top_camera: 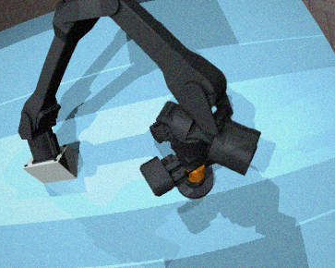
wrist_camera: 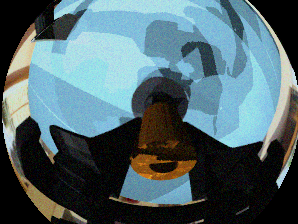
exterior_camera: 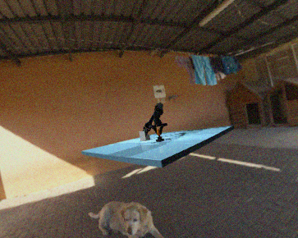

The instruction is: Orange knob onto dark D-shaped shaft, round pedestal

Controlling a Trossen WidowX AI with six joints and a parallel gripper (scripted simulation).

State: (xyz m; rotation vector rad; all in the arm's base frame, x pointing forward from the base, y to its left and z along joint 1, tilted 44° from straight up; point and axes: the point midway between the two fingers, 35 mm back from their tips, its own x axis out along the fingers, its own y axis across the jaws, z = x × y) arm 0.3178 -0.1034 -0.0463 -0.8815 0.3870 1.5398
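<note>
My gripper tip is 4 cm above the dark round pedestal. The rest, counted from my gripper tip: orange knob 2 cm above.
</note>
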